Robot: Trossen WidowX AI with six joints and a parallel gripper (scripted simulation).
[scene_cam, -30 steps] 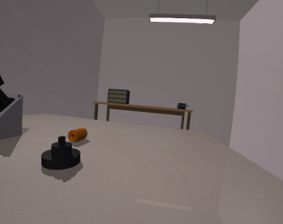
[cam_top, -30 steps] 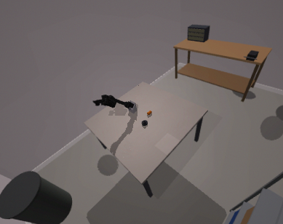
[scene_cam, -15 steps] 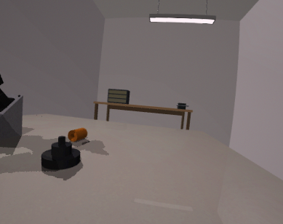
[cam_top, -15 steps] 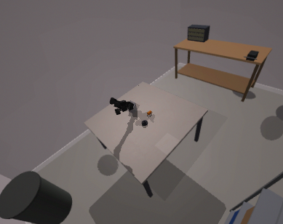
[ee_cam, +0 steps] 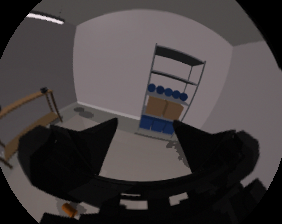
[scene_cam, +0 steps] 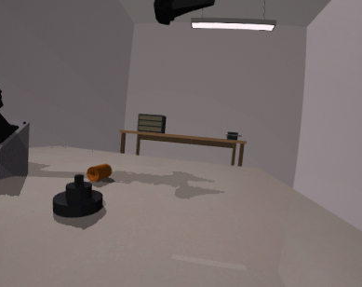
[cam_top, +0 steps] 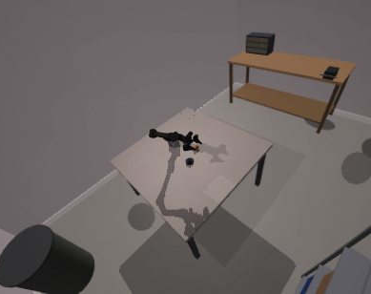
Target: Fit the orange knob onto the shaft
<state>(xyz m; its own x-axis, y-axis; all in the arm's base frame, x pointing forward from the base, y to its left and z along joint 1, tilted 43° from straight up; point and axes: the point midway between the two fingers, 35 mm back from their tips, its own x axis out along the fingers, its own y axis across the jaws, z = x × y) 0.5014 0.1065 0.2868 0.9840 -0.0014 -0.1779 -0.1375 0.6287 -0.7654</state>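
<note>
Now: gripper tip 360 mm above the orange knob, 290 mm past it and 210 mm to the right of it. The rest, counted from my gripper tip: dark shaft: 350 mm below, 220 mm behind, 30 mm to the left.
</note>
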